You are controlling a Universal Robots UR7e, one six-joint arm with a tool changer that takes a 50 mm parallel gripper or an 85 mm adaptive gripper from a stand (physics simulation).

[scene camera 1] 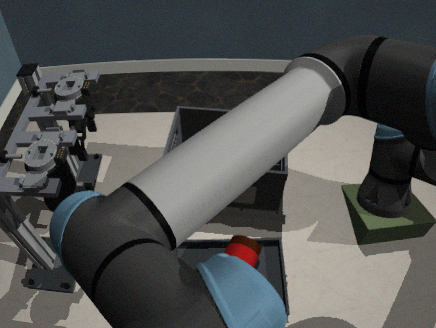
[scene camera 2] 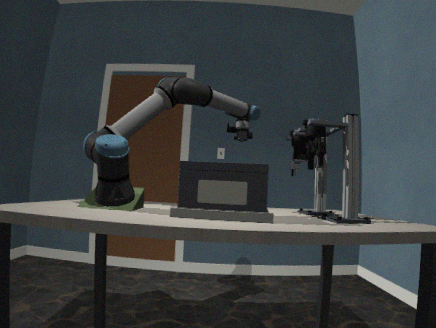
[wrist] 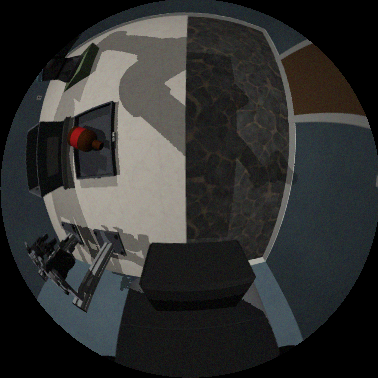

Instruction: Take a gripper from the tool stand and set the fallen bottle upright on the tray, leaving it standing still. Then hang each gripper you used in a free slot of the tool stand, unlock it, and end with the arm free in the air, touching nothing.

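Frame: origin at the arm's base, x ahead, y left, z up, level; centimetres.
Where they show: hand at its tool point: [scene camera 2: 242, 140]; arm's base at its link origin: [scene camera 1: 383, 201] [scene camera 2: 115, 197] [wrist: 74, 68].
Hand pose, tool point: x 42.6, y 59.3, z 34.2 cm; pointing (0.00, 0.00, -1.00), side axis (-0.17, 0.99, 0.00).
Observation:
Each offset is from my tool point to the top centre of the thing.
The brown bottle with a red band @(dz -30.2, dx -5.9, dy -34.5 cm) [scene camera 1: 242, 254] [wrist: 79, 138] lies on its side on the dark tray [scene camera 1: 271, 260] [wrist: 95, 171]; in the wrist view its neck points away from the bin. In scene camera 1 the arm hides part of both. The tool stand [scene camera 1: 30, 242] [scene camera 2: 350, 170] [wrist: 98, 270] bears two grippers hanging side by side in its slots; their dark bodies overlap in scene camera 2, and their fingers are too small to judge. The arm's wrist end [scene camera 2: 242, 130] is high in the air, with no gripper visible on it, apart from the stand.
A dark open bin @(dz -20.6, dx -0.2, dy -61.5 cm) [scene camera 1: 267, 192] [scene camera 2: 223, 175] [wrist: 46, 175] stands beside the tray, between the stand and the arm's base. The arm's base stands on a green block [scene camera 1: 387, 227] [scene camera 2: 135, 199] [wrist: 86, 67]. A black housing [wrist: 197, 272] fills the lower middle of the wrist view.

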